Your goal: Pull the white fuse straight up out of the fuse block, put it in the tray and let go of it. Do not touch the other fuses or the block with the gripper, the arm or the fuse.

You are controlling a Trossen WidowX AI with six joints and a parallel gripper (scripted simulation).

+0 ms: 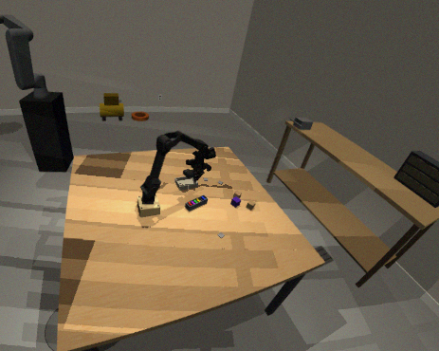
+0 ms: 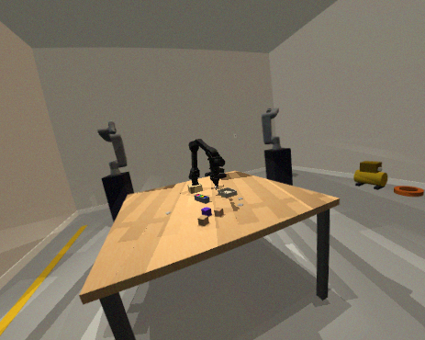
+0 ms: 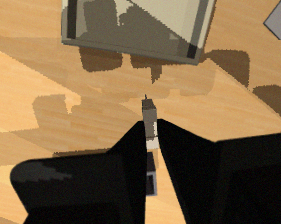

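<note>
Now: gripper tip 90 mm above the tray, 80 mm to the right of it and 40 mm past it. The rest, counted from my gripper tip: white fuse: 10 mm below.
</note>
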